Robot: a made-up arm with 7 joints. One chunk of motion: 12 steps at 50 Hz.
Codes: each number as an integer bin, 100 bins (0 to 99) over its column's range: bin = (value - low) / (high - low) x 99, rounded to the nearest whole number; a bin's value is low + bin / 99 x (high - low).
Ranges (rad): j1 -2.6..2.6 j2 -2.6..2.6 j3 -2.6..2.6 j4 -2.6..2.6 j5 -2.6..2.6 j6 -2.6..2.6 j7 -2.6..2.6
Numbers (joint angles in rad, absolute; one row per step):
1: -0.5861 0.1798 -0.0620 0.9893 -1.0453 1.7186 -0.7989
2: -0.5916 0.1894 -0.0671 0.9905 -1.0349 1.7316 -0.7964
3: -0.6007 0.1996 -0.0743 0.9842 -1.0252 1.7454 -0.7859
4: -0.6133 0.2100 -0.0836 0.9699 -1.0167 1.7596 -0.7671
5: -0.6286 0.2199 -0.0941 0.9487 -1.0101 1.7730 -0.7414
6: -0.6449 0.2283 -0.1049 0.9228 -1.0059 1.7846 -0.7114
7: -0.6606 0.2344 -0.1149 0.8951 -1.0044 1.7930 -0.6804
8: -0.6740 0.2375 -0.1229 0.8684 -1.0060 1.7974 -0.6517
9: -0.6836 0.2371 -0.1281 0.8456 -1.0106 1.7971 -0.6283
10: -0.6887 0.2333 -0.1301 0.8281 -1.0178 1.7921 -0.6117
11: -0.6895 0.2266 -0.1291 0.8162 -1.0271 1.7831 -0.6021
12: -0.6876 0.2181 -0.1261 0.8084 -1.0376 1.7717 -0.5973
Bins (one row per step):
1: 38 53 48 68 30 82 34
2: 38 53 48 68 30 82 34
3: 38 53 48 68 30 83 35
4: 38 53 48 68 30 83 35
5: 38 54 48 68 30 83 35
6: 37 54 48 67 30 83 36
7: 37 54 47 67 30 84 37
8: 37 54 47 66 30 84 37
9: 36 54 47 66 30 84 38
10: 36 54 47 65 30 84 38
11: 36 54 47 65 30 83 38
12: 36 54 47 65 30 83 38

